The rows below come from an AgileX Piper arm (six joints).
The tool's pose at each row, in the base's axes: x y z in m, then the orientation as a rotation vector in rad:
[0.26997, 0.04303, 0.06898, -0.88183, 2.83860, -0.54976]
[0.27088, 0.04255, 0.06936, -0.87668, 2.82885, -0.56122]
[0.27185, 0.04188, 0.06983, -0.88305, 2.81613, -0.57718]
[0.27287, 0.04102, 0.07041, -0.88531, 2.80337, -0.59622]
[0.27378, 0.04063, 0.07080, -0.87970, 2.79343, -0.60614]
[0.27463, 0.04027, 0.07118, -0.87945, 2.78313, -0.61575]
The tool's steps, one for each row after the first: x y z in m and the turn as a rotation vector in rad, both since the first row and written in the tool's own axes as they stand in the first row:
[-0.00048, -0.00099, -0.00001, 0.01088, -0.00526, 0.00236]
[-0.00090, -0.00218, -0.00003, 0.02408, -0.00980, -0.00346]
[-0.00125, -0.00359, -0.00008, 0.03957, -0.01369, -0.00678]
[-0.00179, -0.00452, -0.00013, 0.04979, -0.01953, -0.00407]
[-0.00228, -0.00538, -0.00018, 0.05933, -0.02497, -0.00497]

